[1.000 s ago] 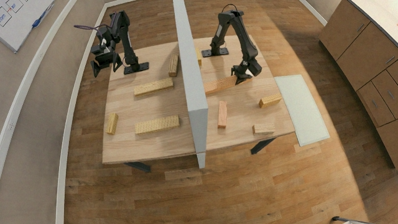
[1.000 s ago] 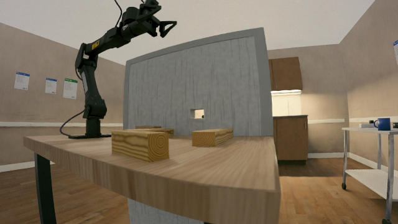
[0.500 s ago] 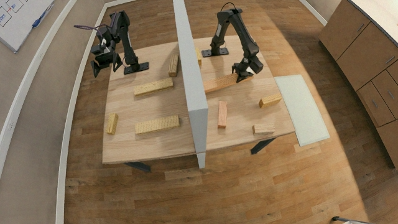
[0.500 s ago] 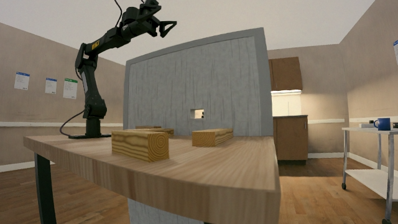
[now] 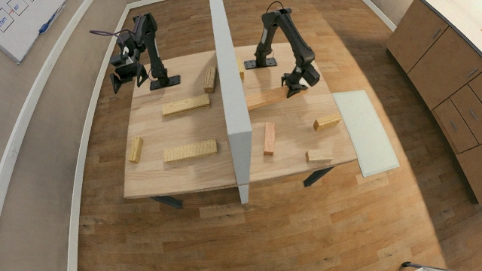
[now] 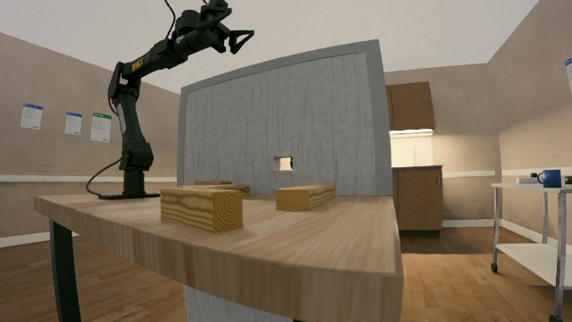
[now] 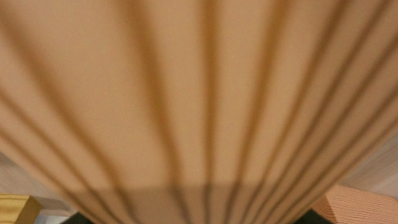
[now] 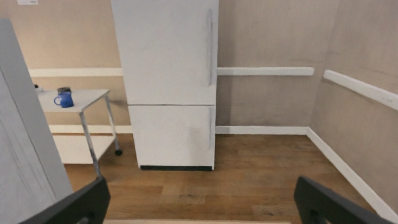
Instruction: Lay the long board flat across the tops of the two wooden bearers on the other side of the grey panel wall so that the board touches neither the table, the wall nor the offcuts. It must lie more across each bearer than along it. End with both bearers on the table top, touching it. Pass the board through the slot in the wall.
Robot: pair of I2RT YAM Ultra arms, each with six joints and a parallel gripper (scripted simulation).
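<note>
The long board is 1 cm ahead of my left hand and 5 cm to the right of it. Also, from my left hand: small block: 13 cm ahead, 82 cm to the right, 4 cm below.
</note>
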